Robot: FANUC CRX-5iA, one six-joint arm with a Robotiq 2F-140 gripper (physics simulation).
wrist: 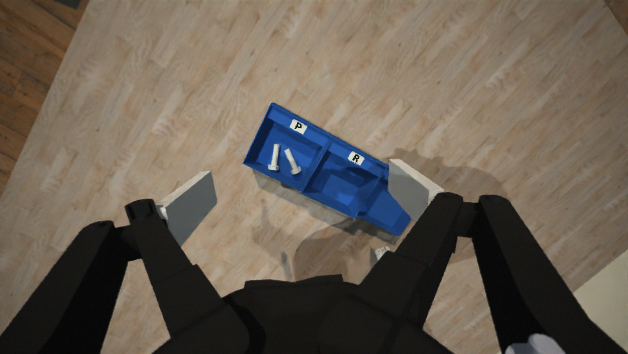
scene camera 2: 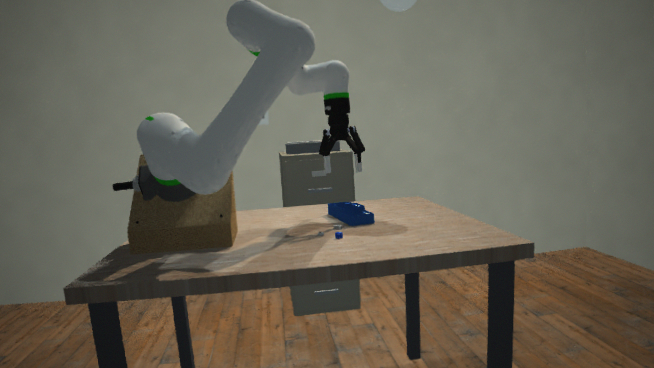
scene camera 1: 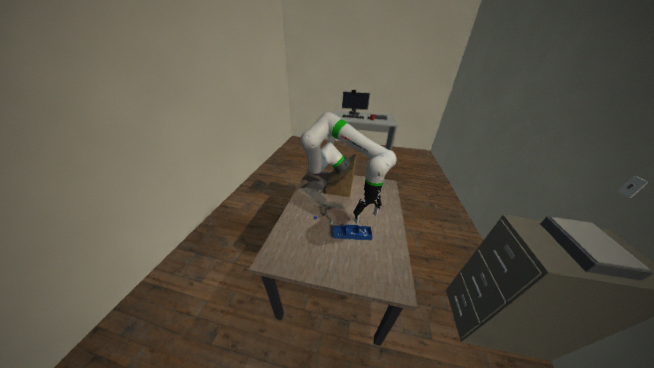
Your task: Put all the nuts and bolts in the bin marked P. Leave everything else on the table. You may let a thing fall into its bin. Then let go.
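Seen in the pictures: gripper, fingertip midpoint: (wrist: 301,181) (scene camera 2: 343,172) (scene camera 1: 365,218); arm's base, link origin: (scene camera 2: 178,182) (scene camera 1: 343,167).
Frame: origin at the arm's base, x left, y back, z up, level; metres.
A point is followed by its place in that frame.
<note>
The blue tray (scene camera 1: 352,237) @(y -0.601, x 0.128, z -0.170 m) (scene camera 2: 350,216) @(y -0.534, x -0.003, z -0.156 m) (wrist: 316,165) @(y -0.556, x 0.164, z -0.142 m) lies on the table. Its bin marked P (wrist: 309,151) @(y -0.561, x 0.175, z -0.180 m) holds two pale bolts, one (wrist: 275,157) @(y -0.529, x 0.211, z -0.171 m) beside the other (wrist: 292,161) @(y -0.537, x 0.188, z -0.171 m). The bin marked R (wrist: 334,184) @(y -0.540, x 0.116, z -0.180 m) holds no object; the third bin's label is hidden by a finger. My gripper (scene camera 1: 366,216) @(y -0.560, x 0.192, z -0.028 m) (scene camera 2: 343,169) @(y -0.560, x 0.192, z -0.028 m) (wrist: 301,181) @(y -0.560, x 0.192, z -0.028 m) is wide open and empty, high above the tray. A small grey nut (scene camera 2: 320,234) @(y -0.417, x -0.096, z -0.183 m) lies on the table. A small pale object (scene camera 2: 337,227) @(y -0.483, x -0.035, z -0.181 m) (wrist: 381,251) @(y -0.489, x -0.020, z -0.178 m) lies near the tray, partly hidden by a finger in the wrist view.
A blue die (scene camera 1: 315,218) @(y -0.473, x -0.145, z -0.176 m) (scene camera 2: 339,235) @(y -0.464, x -0.156, z -0.178 m) lies on the table (scene camera 1: 330,265) @(y -0.812, x 0.016, z -0.187 m) (scene camera 2: 440,235) @(y -0.738, x -0.247, z -0.187 m) near the pale object. The wooden robot base (scene camera 1: 340,186) @(y -0.160, x -0.003, z -0.089 m) (scene camera 2: 182,225) @(y -0.018, x -0.114, z -0.114 m) stands at the table's far end in scene camera 1. A filing cabinet (scene camera 1: 500,300) (scene camera 2: 317,187) stands beyond the table's side.
</note>
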